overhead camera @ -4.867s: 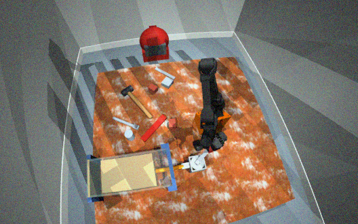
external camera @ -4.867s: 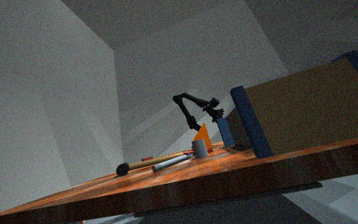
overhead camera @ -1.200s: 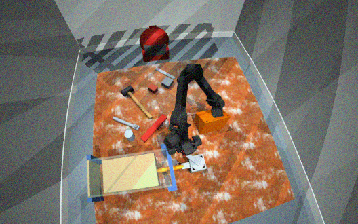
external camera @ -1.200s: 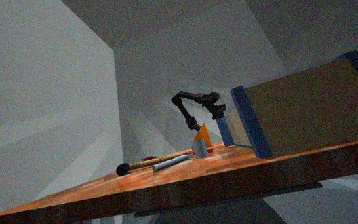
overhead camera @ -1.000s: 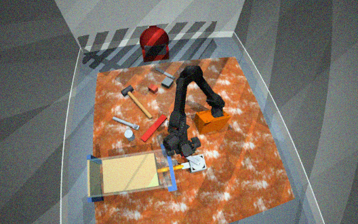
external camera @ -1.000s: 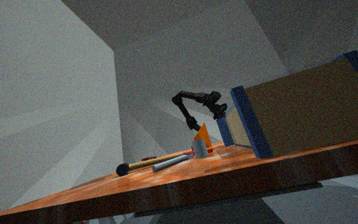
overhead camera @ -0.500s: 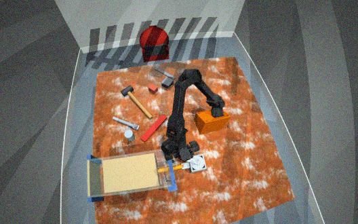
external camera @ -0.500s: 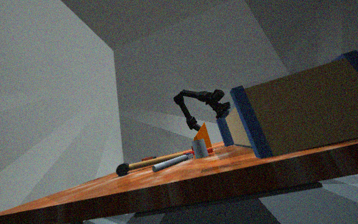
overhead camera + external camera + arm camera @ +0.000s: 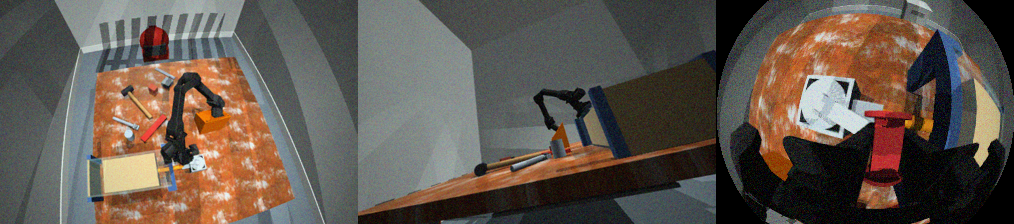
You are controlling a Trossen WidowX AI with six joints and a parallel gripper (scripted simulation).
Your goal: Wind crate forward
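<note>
Now: the red-knobbed winch handle 30 mm below my gripper tip and 30 mm behind it. The rest, counted from my gripper tip: red knob (20 mm to the right); blue steel frame (70 mm ahead, 30 mm below, 10 mm to the left); winch (110 mm behind, 100 mm below, 10 mm to the left).
</note>
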